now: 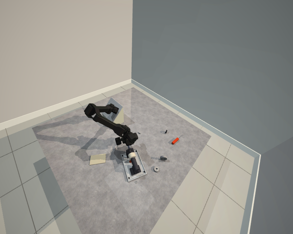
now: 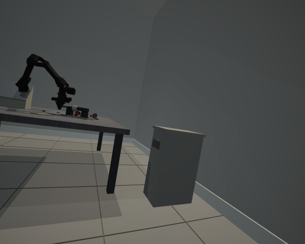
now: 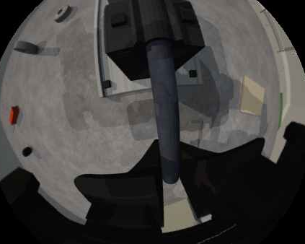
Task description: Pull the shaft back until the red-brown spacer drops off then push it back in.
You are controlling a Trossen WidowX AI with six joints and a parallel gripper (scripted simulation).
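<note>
Now: gripper tip 6 cm short of the dark shaft, 4 cm below it and 3 cm to the left of it. From my gripper tip the other things lie so: black piece 40 cm to the left, 20 cm ahead, 3 cm below; beige card 24 cm to the right, 9 cm behind, 4 cm below; red-brown spacer 14 cm ahead, 8 cm to the right, 1 cm below.
</note>
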